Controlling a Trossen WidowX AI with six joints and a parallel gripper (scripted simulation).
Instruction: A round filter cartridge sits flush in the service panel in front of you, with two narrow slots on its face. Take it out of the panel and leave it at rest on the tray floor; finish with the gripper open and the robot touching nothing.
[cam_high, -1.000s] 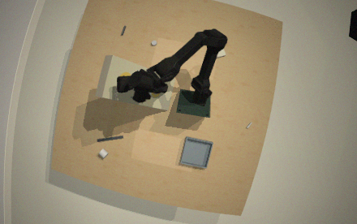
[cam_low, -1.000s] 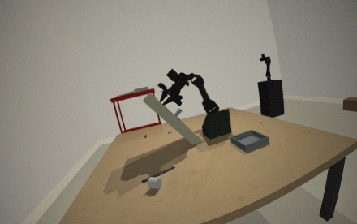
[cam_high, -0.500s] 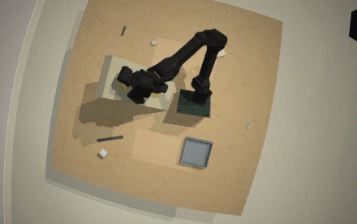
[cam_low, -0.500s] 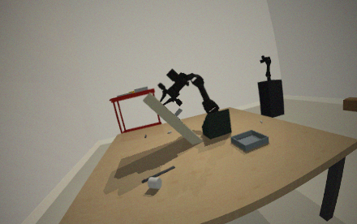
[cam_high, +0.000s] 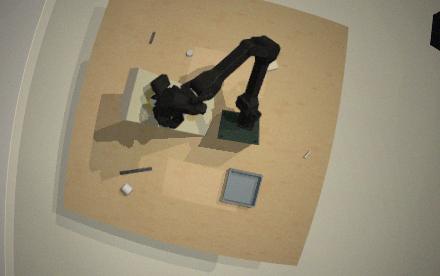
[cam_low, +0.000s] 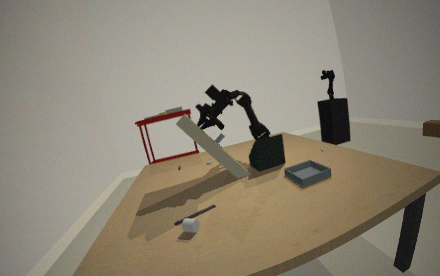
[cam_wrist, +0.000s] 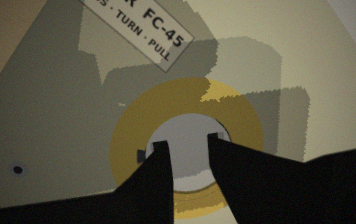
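My gripper tip is 43 cm past the grey tray, 24 cm to the right of it and 26 cm above it. From my gripper tip the other things lie so: grey knob 1 cm behind, 28 cm to the right, 27 cm below; filter cartridge 1 cm ahead, 1 cm below; white block 38 cm behind, 36 cm to the right, 27 cm below.
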